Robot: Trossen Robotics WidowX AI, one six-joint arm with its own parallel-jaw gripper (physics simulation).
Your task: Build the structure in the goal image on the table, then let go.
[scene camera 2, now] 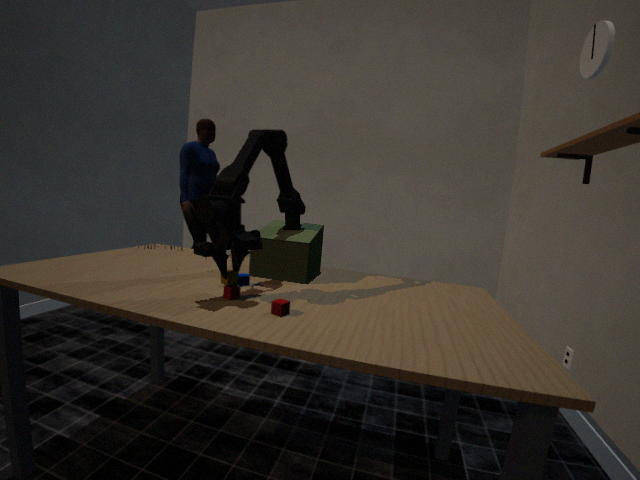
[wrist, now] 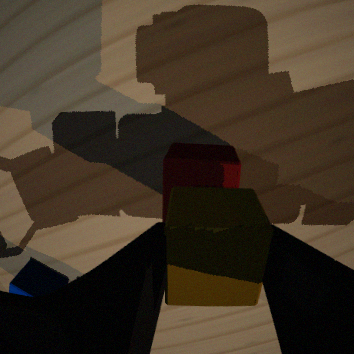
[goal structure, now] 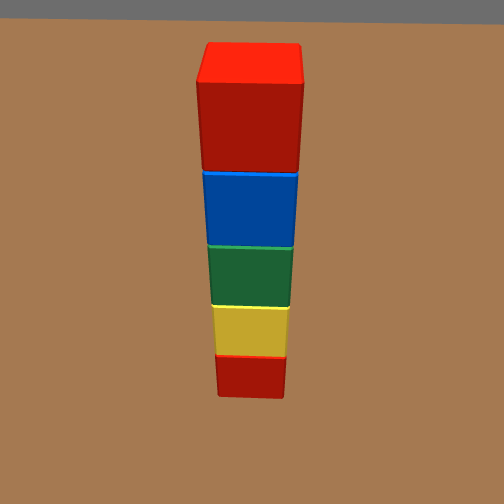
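Where they show: gripper, fingertip midpoint: (scene camera 2: 230, 277) (wrist: 214, 234); arm's base, origin of the base link: (scene camera 2: 292, 227).
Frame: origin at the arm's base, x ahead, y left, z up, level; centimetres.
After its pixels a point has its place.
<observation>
My gripper (scene camera 2: 230, 276) {x 38.8, y -11.0, z -11.9 cm} (wrist: 214, 234) {x 38.8, y -11.0, z -11.9 cm} is shut on a yellow cube (scene camera 2: 233, 279) {x 39.2, y -9.9, z -12.3 cm} (wrist: 215, 287) {x 38.2, y -12.0, z -10.4 cm}, much of it in shadow. In the scene view the yellow cube appears right above a red cube (scene camera 2: 231, 292) {x 40.6, y -9.8, z -15.6 cm} (wrist: 192, 172) {x 38.9, y -9.3, z -14.6 cm} on the table; whether they touch I cannot tell. In the wrist view the yellow cube partly covers that red cube. A blue cube (scene camera 2: 243, 280) {x 25.7, y -11.0, z -16.1 cm} (wrist: 42, 280) {x 25.6, y -10.8, z -16.4 cm} lies behind them in the scene view, and at the lower left of the wrist view, partly cut off by a finger. A second red cube (scene camera 2: 280, 307) {x 48.7, y 5.1, z -15.5 cm} stands apart, nearer the table's front edge. No green cube can be made out.
A large green box (scene camera 2: 284, 259) {x 14.1, y -0.1, z -10.3 cm} stands on the wooden table (scene camera 2: 413, 330) {x 49.2, y 37.5, z -17.9 cm} behind the cubes, with part of the arm above it. A person in a blue top (scene camera 2: 199, 167) stands behind the table. The arm's shadow falls around the cubes.
</observation>
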